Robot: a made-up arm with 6 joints. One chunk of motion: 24 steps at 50 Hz.
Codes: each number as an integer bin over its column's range. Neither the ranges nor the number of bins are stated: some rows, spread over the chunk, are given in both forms.
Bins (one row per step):
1: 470 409 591 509 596 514
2: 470 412 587 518 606 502
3: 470 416 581 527 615 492
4: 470 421 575 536 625 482
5: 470 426 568 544 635 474
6: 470 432 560 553 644 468
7: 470 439 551 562 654 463
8: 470 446 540 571 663 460
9: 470 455 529 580 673 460
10: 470 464 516 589 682 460
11: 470 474 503 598 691 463
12: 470 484 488 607 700 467
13: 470 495 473 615 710 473
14: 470 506 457 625 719 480
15: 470 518 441 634 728 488
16: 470 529 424 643 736 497
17: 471 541 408 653 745 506
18: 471 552 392 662 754 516
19: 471 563 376 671 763 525
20: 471 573 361 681 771 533
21: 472 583 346 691 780 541
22: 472 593 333 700 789 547
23: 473 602 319 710 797 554
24: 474 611 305 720 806 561
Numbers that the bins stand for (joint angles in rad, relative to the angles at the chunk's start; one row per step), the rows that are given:
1: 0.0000 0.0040 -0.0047 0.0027 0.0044 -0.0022
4: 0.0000 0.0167 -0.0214 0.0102 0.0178 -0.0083
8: 0.0000 0.0432 -0.0578 0.0200 0.0353 -0.0125
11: 0.0000 0.0729 -0.0964 0.0276 0.0482 -0.0119
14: 0.0000 0.1069 -0.1442 0.0352 0.0611 -0.0087
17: 0.0002 0.1440 -0.1953 0.0430 0.0730 -0.0038
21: 0.0003 0.1886 -0.2598 0.0537 0.0892 0.0029
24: 0.0007 0.2183 -0.3025 0.0618 0.1011 0.0067
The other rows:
2: 0.0000 0.0072 -0.0089 0.0052 0.0090 -0.0045
3: 0.0000 0.0114 -0.0152 0.0077 0.0132 -0.0064
5: 0.0000 0.0220 -0.0287 0.0125 0.0224 -0.0098
6: 0.0000 0.0284 -0.0370 0.0150 0.0265 -0.0110
7: 0.0000 0.0358 -0.0464 0.0175 0.0311 -0.0119
9: 0.0000 0.0528 -0.0693 0.0226 0.0399 -0.0125
10: 0.0000 0.0623 -0.0828 0.0251 0.0440 -0.0125
12: 0.0000 0.0836 -0.1120 0.0301 0.0523 -0.0112
13: 0.0000 0.0952 -0.1276 0.0324 0.0569 -0.0100
15: 0.0000 0.1196 -0.1609 0.0377 0.0652 -0.0072
16: 0.0000 0.1313 -0.1786 0.0402 0.0689 -0.0055
18: 0.0002 0.1557 -0.2119 0.0455 0.0772 -0.0019
19: 0.0002 0.1674 -0.2286 0.0481 0.0813 -0.0002
20: 0.0002 0.1780 -0.2442 0.0509 0.0850 0.0014
22: 0.0003 0.1992 -0.2733 0.0562 0.0933 0.0040
23: 0.0005 0.2088 -0.2879 0.0590 0.0970 0.0054

